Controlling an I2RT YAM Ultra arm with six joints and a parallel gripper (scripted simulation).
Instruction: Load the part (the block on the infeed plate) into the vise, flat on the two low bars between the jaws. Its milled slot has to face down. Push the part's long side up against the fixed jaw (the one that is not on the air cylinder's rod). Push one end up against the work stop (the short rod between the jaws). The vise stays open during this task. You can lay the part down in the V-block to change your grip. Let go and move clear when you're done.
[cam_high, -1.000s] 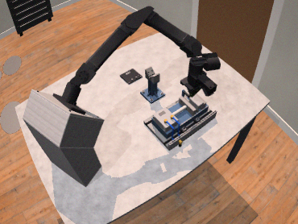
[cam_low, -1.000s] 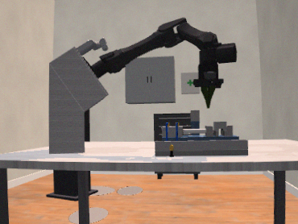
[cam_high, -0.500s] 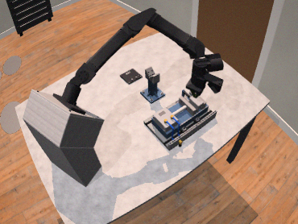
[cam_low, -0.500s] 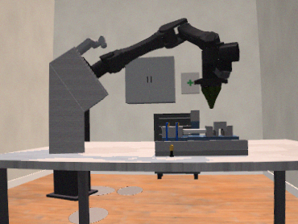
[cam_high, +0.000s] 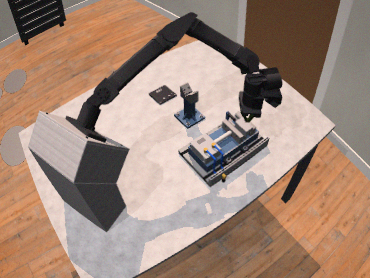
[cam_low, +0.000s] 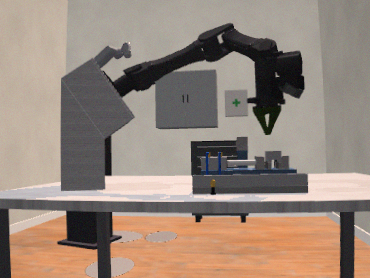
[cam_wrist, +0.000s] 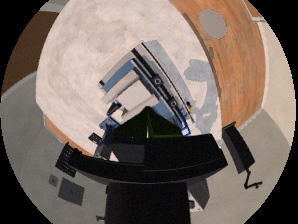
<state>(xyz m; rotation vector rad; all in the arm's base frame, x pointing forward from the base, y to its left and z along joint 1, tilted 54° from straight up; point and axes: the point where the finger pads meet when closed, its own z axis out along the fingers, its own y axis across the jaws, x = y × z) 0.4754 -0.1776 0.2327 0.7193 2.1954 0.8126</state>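
Right now the grey part is 10 mm ahead of my hand, 30 mm to the left of it and 70 mm below it. The rest, counted from my hand: fixed jaw 30 mm ahead, 50 mm to the left, 90 mm below; moving jaw 30 mm behind, 40 mm to the left, 90 mm below; air cylinder rod 80 mm behind, 20 mm to the left, 80 mm below.
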